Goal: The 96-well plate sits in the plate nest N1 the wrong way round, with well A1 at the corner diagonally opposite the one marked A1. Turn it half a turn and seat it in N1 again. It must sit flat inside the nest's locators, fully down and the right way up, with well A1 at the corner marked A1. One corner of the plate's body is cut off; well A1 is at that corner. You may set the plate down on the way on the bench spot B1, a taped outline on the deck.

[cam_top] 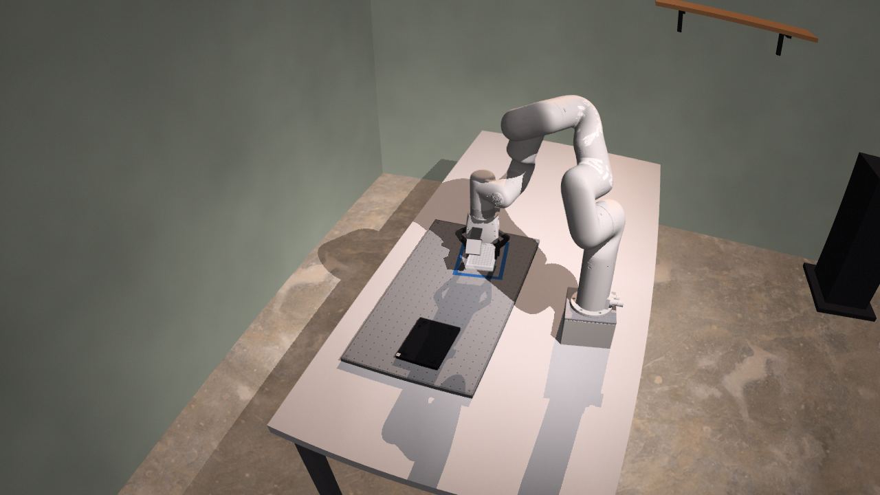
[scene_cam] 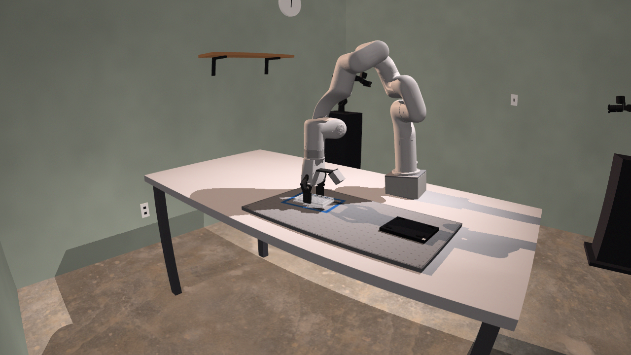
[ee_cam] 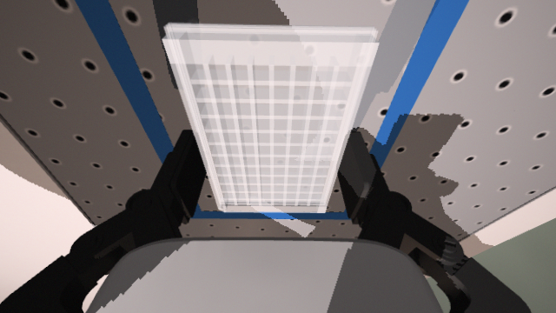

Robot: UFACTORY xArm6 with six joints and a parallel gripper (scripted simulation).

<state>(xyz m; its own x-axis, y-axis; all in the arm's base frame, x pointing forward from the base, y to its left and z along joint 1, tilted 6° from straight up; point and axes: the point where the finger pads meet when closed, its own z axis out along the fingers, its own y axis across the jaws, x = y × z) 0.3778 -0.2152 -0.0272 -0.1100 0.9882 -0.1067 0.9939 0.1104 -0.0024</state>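
My hand is 410 mm to the right of the black plate nest N1, 40 mm short of it and 10 mm above it. Round my hand: white A1 label: 480 mm to the left, 100 mm ahead, 10 mm below; clear 96-well plate: 10 mm below.
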